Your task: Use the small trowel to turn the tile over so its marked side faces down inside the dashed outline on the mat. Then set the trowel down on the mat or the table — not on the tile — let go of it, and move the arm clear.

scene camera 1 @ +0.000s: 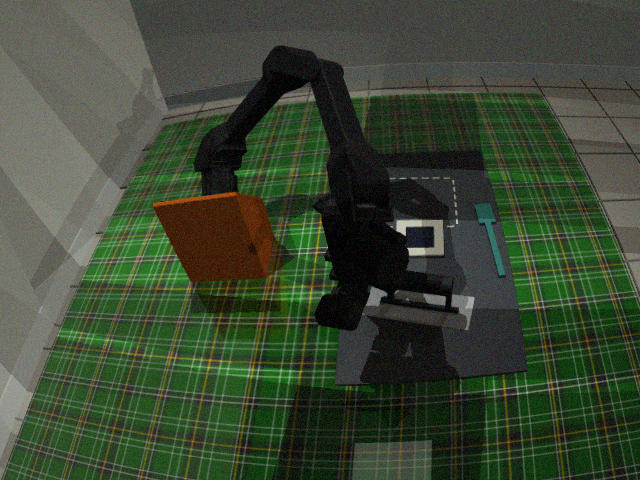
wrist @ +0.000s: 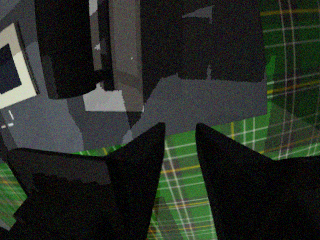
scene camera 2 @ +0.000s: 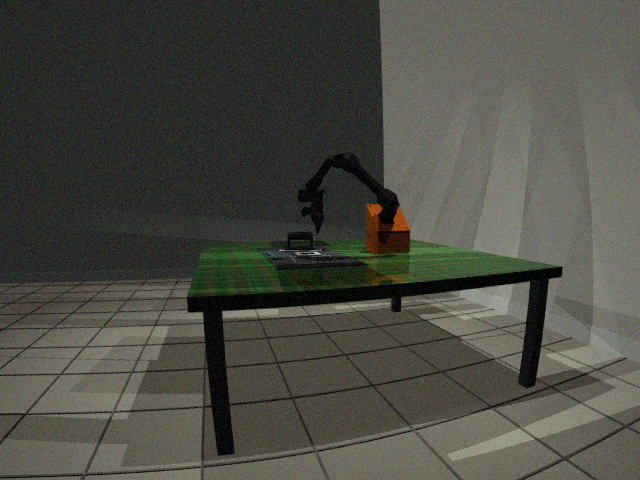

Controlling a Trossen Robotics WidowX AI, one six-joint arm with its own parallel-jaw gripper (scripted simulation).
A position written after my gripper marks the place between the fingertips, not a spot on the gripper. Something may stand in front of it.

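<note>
I can see a teal trowel (scene camera 1: 485, 215), though in the wrist view the trowel is out of frame. My gripper (scene camera 1: 359, 307) is visible to me, and the wrist view gives me the gripper (wrist: 180, 129) as well. A tile (scene camera 1: 424, 237) is here too, and so is a dark grey mat (wrist: 197, 69).
</note>
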